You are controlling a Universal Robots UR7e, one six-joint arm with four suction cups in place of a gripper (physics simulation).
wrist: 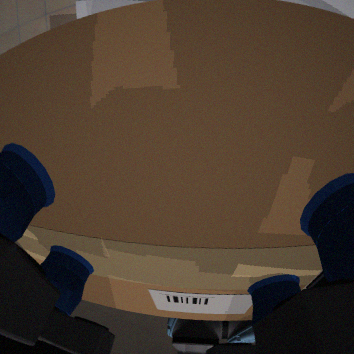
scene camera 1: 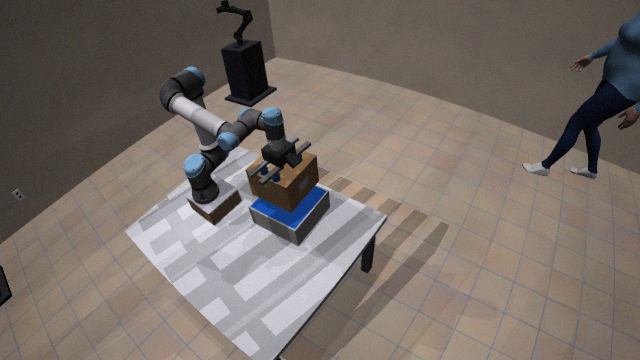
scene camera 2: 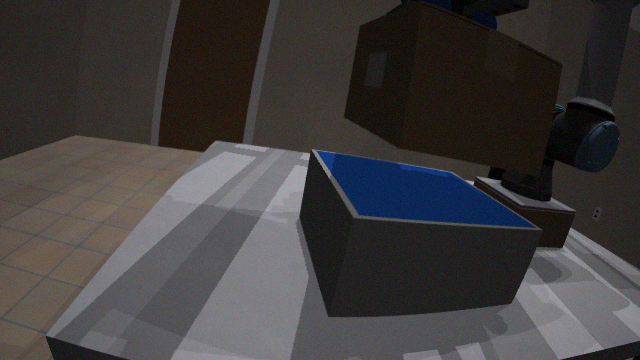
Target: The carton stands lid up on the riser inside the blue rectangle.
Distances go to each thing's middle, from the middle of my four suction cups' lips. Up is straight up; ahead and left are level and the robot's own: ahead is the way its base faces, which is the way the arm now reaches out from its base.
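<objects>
The brown carton (scene camera 2: 446,85) is here, and my suction cup is 20 mm past it, 20 mm to the right of it and 90 mm above it.
</objects>
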